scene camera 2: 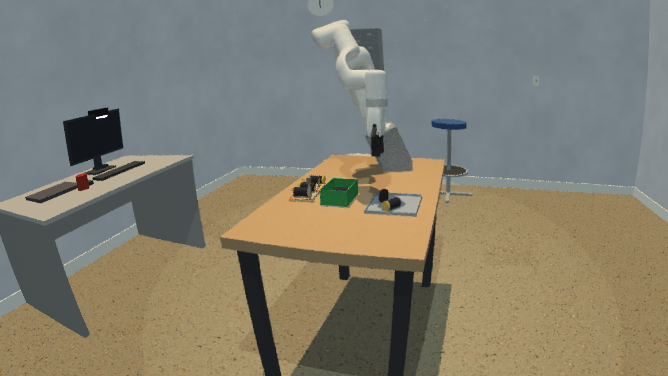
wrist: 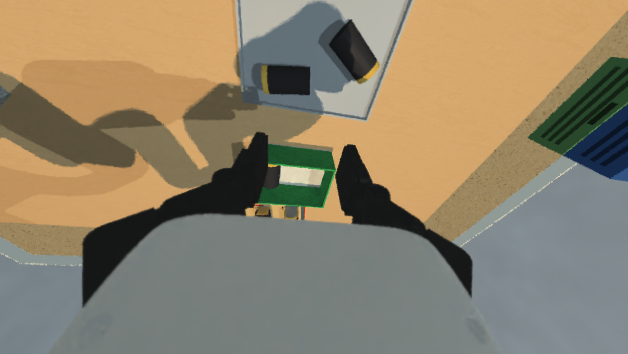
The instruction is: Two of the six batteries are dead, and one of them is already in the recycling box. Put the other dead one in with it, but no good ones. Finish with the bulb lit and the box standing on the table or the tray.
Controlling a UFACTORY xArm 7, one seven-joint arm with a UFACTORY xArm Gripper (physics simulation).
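Frame: origin at the arm's base, x up, y ahead, z left, level; centimetres.
Where they show: gripper, fingertip midpoint: (scene camera 2: 377, 154) (wrist: 304, 156).
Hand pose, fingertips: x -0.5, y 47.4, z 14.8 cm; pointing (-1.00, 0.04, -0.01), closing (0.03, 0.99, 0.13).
Note:
Each offset is from my fingertips to the top centre of the thing. "pt": to the spot under its first point. Level surfaces: height alone.
My gripper (scene camera 2: 377, 152) (wrist: 304, 156) is open and empty, high above the table. In the wrist view the green recycling box @[dy +1.1, dx -11.7, dz -14.6 cm] (scene camera 2: 338, 196) (wrist: 300, 156) shows between and beyond the fingers, with a black battery @[dy -2.5, dx -14.0, dz -15.0 cm] (wrist: 271, 176) inside, partly hidden by the left finger. The grey tray @[dy +0.6, dx -16.5, dz +6.5 cm] (scene camera 2: 412, 204) (wrist: 260, 20) holds two batteries lying on their sides: one @[dy -2.5, dx -14.0, dz +1.3 cm] (scene camera 2: 383, 195) (wrist: 287, 80) nearer the arm's base, one @[dy +5.2, dx -14.0, dz +6.6 cm] (scene camera 2: 393, 203) (wrist: 354, 51) slanted, nearer the scene camera. Left of the box in the scene view, several batteries @[dy +4.3, dx -13.1, dz -28.5 cm] (scene camera 2: 301, 191) are at the circuit board @[pt dy +7.7, dx -16.7, dz -27.7 cm] (scene camera 2: 300, 199); the bulb's state cannot be told.
The wooden table @[dx -17.7 cm] (scene camera 2: 320, 235) carries the arm's grey base (scene camera 2: 396, 150) at its far end. A desk (scene camera 2: 175, 167) with a monitor (scene camera 2: 95, 137) stands left, a blue stool (scene camera 2: 449, 124) right. Green (wrist: 575, 110) and blue (wrist: 605, 150) bins stand beyond the table edge.

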